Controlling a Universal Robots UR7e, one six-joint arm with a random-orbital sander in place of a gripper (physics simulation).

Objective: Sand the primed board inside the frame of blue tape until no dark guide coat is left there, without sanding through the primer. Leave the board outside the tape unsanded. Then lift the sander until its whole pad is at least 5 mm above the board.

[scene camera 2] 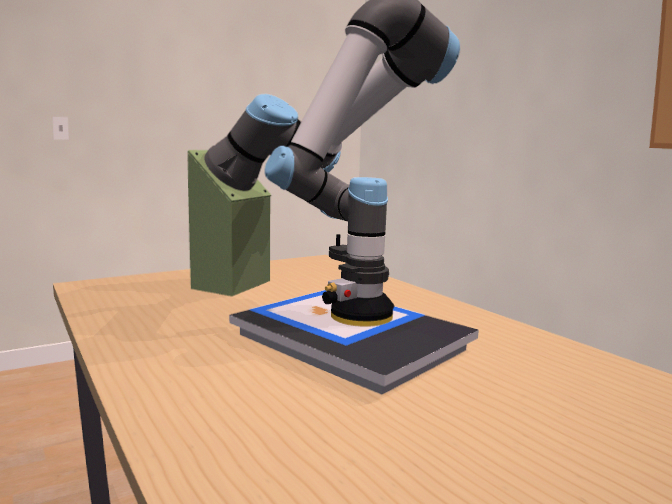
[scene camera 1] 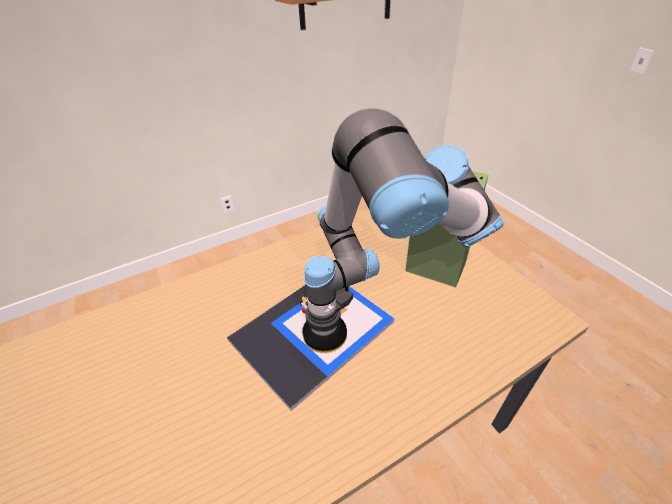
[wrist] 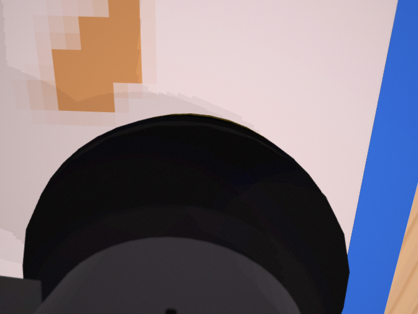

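Note:
The sander has a round black skirt and a yellow-edged pad. It stands upright inside the blue tape frame, on the half nearer the dark section. The pad is on or very close to the surface; I cannot tell any gap. The board is dark outside the tape. Inside, the visible surface is pale, with grey shadows and no clear dark coat. An orange, blocky patch shows beside the sander. The surface beneath the sander is hidden.
The board lies on a wooden table. A green pedestal carries the arm's base behind the board. The arm bends high above the table. A wall shelf shows at the top edge of scene camera 1.

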